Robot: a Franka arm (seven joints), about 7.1 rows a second.
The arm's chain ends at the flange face. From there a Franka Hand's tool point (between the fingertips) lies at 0.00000 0.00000 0.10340 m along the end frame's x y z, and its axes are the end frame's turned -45 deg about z.
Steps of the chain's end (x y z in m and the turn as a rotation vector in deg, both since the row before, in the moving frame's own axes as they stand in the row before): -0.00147, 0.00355, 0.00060, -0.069, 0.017, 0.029; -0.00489, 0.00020, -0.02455, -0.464, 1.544, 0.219; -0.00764, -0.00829, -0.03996, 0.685, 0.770, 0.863; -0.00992, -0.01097, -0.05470, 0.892, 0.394, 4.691; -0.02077, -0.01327, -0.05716, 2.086, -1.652, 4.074; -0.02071, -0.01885, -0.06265, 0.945, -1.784, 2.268; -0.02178, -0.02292, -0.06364, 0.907, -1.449, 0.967; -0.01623, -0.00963, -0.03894, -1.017, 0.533, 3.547
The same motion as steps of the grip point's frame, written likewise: -0.00362, 0.00158, 0.00060, -0.061, -0.037, 0.029; -0.00223, -0.00075, -0.02459, -1.420, 0.764, 0.219; 0.00232, -0.01114, -0.03998, -0.060, 1.029, 0.863; 0.00241, -0.01534, -0.05471, 0.352, 0.909, 4.691; -0.00458, -0.02881, -0.05727, 2.643, 0.307, 4.074; -0.00232, -0.03148, -0.06271, 1.930, -0.593, 2.268; 0.00014, -0.03462, -0.06369, 1.666, -0.383, 0.967; -0.00535, -0.01633, -0.03896, -1.096, -0.342, 3.547
